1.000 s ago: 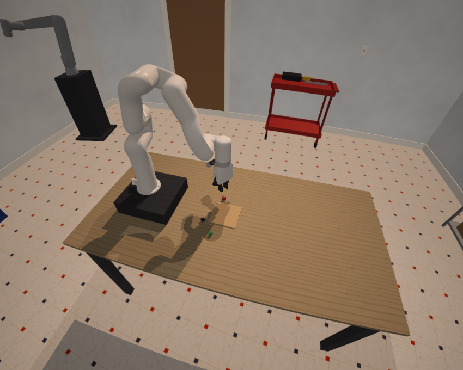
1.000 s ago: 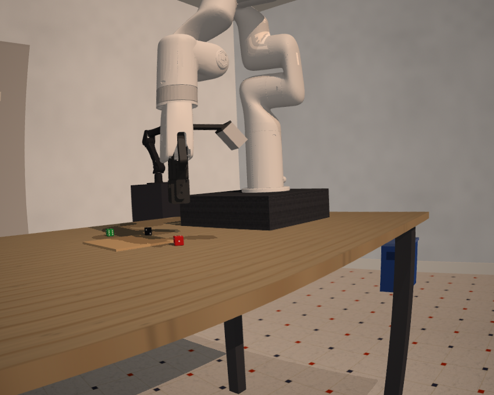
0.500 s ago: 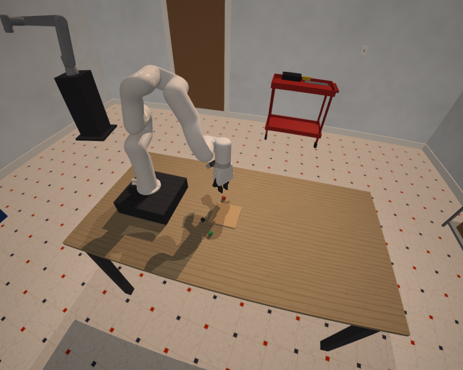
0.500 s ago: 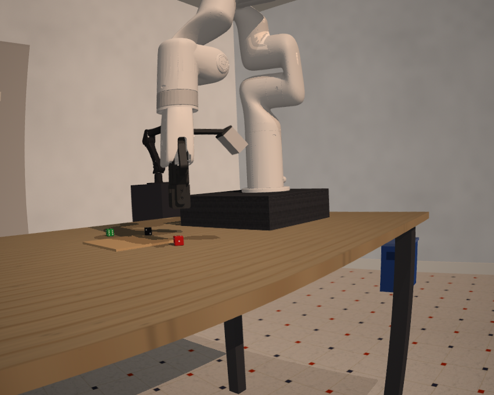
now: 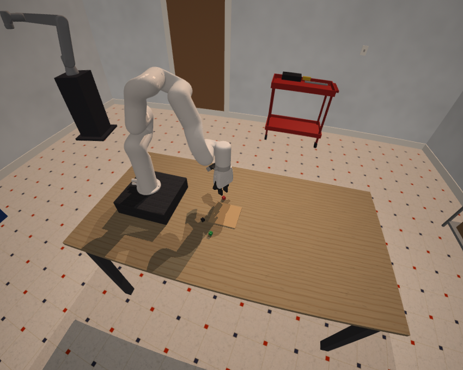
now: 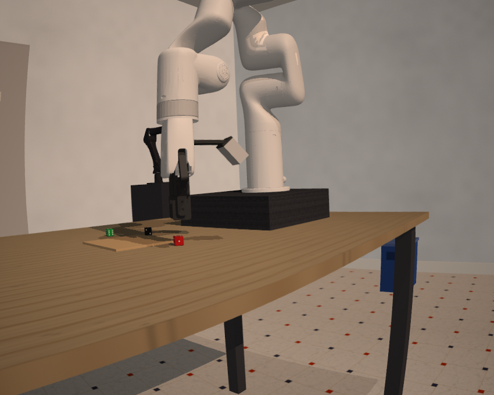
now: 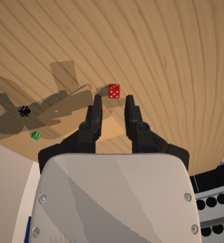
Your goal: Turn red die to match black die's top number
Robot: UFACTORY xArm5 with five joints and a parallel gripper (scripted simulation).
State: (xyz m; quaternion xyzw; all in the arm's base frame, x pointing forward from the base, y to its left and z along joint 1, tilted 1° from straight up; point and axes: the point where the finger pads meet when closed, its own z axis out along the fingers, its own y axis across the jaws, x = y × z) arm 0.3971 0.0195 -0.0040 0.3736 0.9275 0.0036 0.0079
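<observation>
My gripper is now 6 cm above the red die and 1 cm short of it. The rest, counted from my hand: black die: 16 cm to the right, 9 cm behind, 6 cm below; then green die: 24 cm to the right, 6 cm below, 4 cm behind; then tan mat: 11 cm to the right, 6 cm below, 2 cm ahead.
</observation>
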